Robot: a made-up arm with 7 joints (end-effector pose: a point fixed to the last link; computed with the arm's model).
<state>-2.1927 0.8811 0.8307 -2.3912 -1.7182 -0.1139 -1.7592</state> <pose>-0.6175 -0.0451 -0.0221 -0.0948 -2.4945 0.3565</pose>
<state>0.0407 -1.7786 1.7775 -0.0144 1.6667 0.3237 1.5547</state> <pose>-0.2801 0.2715 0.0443 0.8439 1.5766 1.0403</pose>
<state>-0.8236 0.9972 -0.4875 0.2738 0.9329 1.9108 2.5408</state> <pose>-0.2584 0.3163 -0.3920 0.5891 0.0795 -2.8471</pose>
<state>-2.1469 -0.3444 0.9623 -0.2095 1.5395 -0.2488 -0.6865</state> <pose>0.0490 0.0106 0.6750 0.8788 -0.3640 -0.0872</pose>
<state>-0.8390 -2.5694 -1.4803 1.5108 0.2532 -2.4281 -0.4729</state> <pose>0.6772 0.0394 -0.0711 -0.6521 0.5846 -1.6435</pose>
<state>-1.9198 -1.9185 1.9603 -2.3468 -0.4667 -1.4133 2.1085</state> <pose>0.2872 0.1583 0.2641 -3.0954 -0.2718 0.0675</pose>
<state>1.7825 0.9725 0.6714 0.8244 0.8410 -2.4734 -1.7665</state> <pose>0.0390 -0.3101 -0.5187 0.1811 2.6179 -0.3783</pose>
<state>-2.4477 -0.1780 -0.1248 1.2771 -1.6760 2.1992 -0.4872</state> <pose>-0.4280 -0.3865 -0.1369 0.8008 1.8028 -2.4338</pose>
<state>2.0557 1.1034 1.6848 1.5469 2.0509 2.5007 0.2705</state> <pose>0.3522 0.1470 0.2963 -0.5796 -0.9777 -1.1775</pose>
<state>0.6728 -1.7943 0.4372 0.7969 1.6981 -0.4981 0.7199</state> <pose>-0.4119 -0.3366 -0.1906 0.3009 -0.2522 2.8151</pose>
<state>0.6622 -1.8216 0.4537 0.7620 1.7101 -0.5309 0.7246</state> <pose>-0.4045 -0.3385 -0.1868 0.3340 -0.2589 2.8256</pose>
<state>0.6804 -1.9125 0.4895 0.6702 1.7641 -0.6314 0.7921</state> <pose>-0.3686 -0.3599 -0.1636 0.4322 -0.1574 2.8998</pose>
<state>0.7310 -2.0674 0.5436 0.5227 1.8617 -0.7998 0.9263</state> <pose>-0.2956 -0.3973 -0.1226 0.5857 0.0935 3.0401</pose>
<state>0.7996 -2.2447 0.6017 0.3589 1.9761 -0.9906 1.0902</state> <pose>-0.1984 -0.4300 -0.0773 -0.6675 -0.4211 -2.8643</pose>
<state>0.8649 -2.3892 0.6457 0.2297 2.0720 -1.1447 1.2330</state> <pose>-0.1110 -0.4438 -0.0423 -0.6785 -0.6765 -2.6014</pose>
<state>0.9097 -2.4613 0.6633 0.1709 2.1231 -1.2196 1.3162</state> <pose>-0.0657 -0.4449 -0.0241 -0.6689 -0.8095 -2.4462</pose>
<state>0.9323 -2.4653 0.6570 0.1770 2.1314 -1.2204 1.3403</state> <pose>-0.0627 -0.4444 -0.0185 -0.6619 -0.8478 -2.4200</pose>
